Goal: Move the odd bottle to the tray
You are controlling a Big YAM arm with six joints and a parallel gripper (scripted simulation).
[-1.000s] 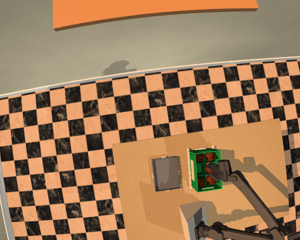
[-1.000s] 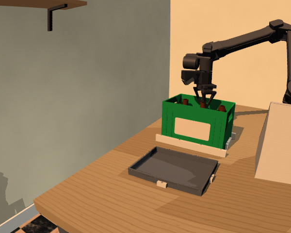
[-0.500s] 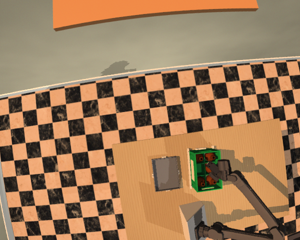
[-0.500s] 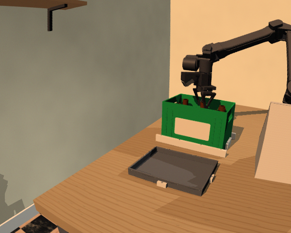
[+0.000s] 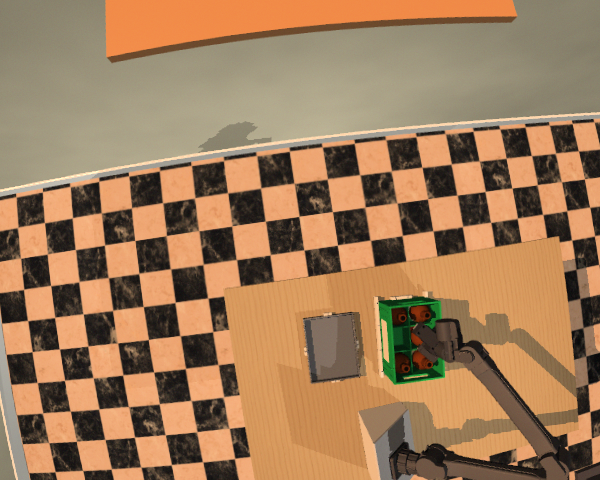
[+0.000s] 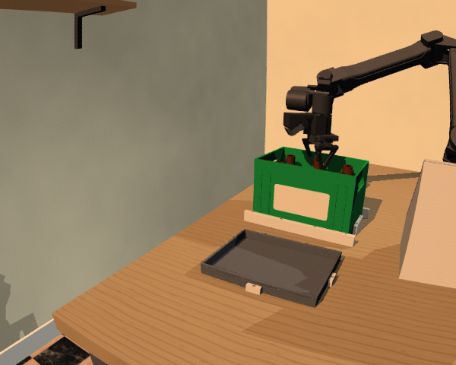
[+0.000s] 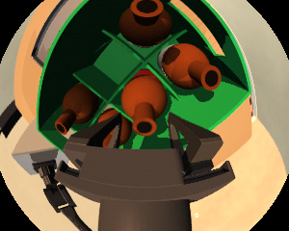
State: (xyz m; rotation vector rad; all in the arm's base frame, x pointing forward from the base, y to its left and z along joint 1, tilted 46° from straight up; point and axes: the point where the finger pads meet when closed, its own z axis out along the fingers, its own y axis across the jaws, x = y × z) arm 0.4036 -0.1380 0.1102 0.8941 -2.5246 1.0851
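My gripper is now 7 cm above the green crate and 4 cm to the right of it. The rest, counted from my hand: dark grey tray (32 cm to the left, 14 cm below, 1 cm ahead).
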